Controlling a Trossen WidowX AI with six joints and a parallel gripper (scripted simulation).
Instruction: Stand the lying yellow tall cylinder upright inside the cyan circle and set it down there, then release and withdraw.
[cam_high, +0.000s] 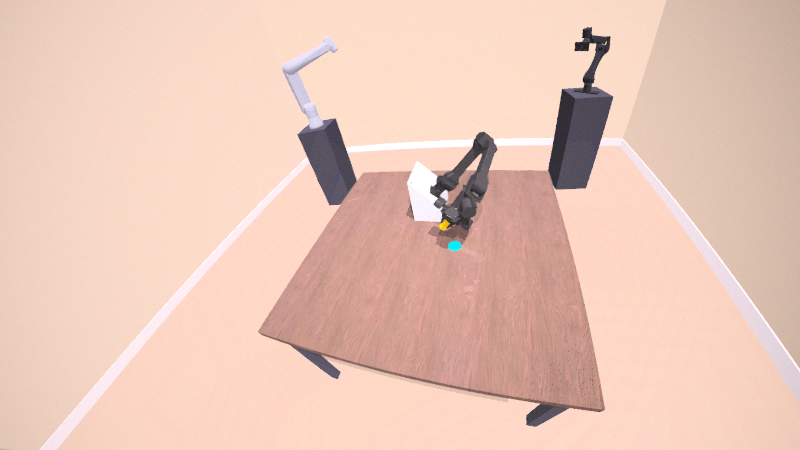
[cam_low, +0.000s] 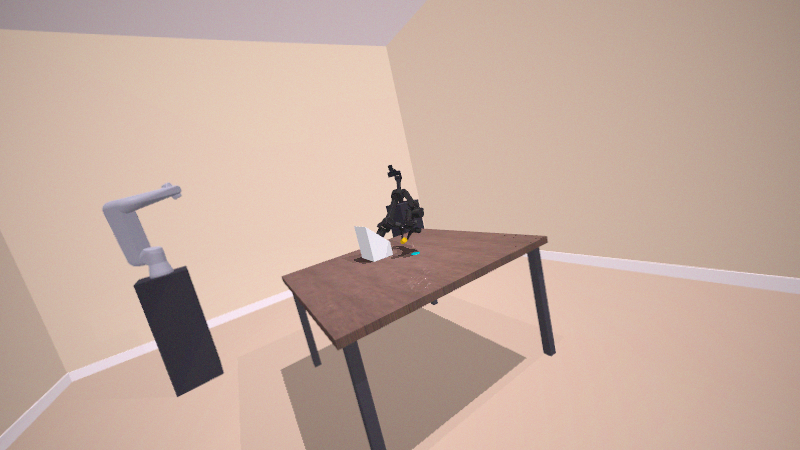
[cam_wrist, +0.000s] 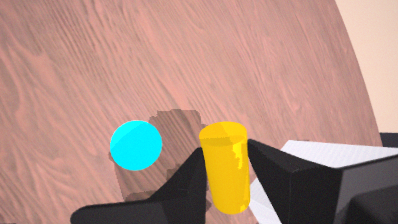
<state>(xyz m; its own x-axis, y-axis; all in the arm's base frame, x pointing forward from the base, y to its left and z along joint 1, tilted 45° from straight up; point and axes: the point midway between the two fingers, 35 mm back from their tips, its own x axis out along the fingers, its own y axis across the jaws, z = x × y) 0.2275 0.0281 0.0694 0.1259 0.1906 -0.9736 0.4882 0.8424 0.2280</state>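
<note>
The cyan circle is 110 mm below my gripper tip, 40 mm to the left of it and 30 mm ahead of it. Round my gripper tip: yellow tall cylinder: 20 mm behind, 10 mm below.
</note>
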